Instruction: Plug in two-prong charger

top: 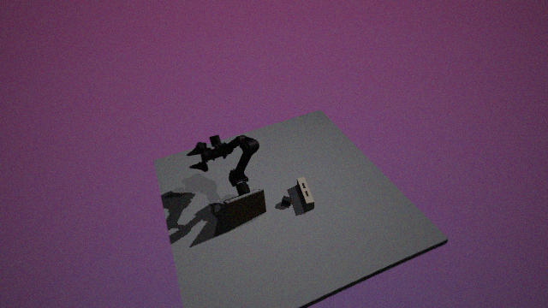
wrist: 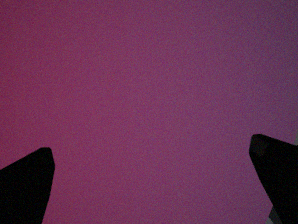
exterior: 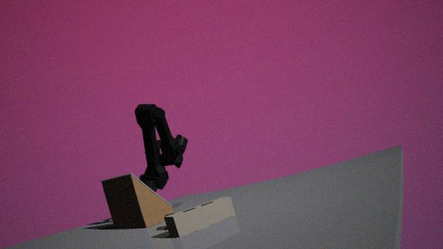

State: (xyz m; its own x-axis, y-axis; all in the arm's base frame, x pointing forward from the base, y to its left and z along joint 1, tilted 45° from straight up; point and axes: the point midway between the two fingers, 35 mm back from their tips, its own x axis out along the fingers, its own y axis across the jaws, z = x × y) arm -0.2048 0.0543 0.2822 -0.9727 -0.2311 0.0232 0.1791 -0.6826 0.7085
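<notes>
Right now the dark two-prong charger is 49 cm ahead of my gripper tip, 32 cm to the right of it and 21 cm below it.
</notes>
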